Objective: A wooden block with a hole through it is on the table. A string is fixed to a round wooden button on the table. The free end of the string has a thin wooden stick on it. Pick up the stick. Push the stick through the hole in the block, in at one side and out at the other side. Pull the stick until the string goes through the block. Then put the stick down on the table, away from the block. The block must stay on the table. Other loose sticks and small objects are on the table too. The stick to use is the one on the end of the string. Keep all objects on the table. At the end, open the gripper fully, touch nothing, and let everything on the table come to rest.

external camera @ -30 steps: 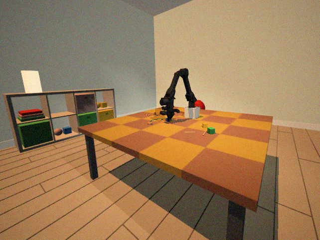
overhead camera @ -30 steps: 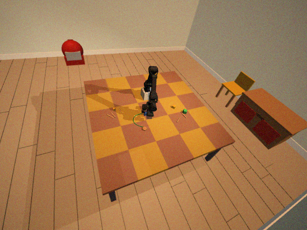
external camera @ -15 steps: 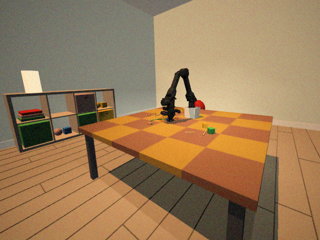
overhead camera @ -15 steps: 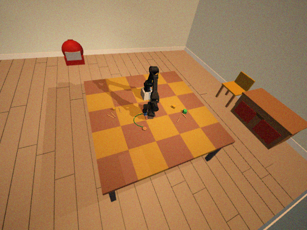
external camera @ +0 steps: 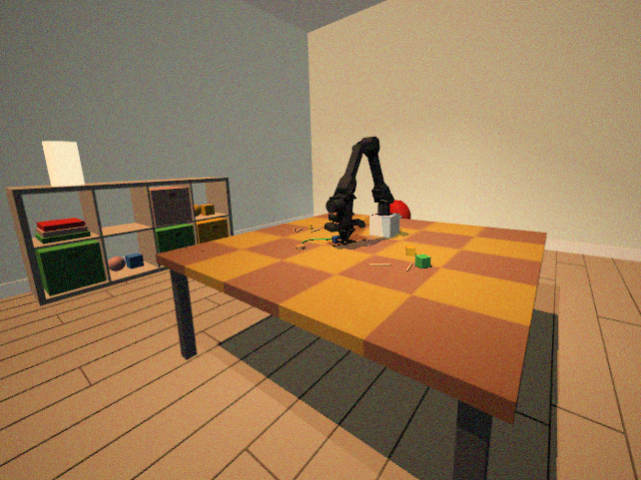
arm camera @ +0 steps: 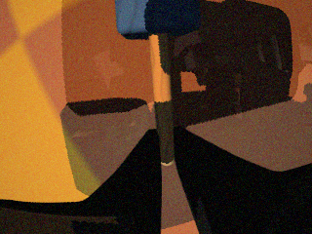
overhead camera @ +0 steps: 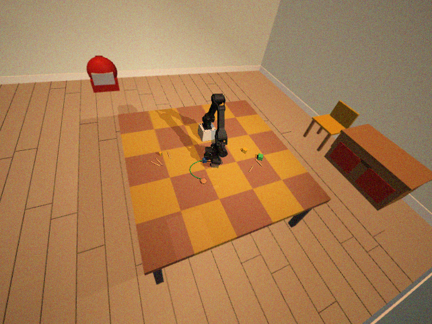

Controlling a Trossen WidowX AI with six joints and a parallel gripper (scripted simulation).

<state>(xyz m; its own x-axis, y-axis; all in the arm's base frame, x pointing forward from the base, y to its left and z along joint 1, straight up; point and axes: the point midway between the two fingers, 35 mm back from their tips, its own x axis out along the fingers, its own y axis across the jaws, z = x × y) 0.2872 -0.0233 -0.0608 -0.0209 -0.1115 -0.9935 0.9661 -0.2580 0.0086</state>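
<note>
Right now the blue cube is 20 mm behind my gripper tip, 60 mm to the right of it and 10 mm above it. The rest, counted from my gripper tip: round wooden button: 160 mm ahead, 120 mm to the right; then thin wooden stick: 10 mm behind, 40 mm to the right, 10 mm above; then yellow cube: 60 mm behind, 290 mm to the left, 10 mm above.
</note>
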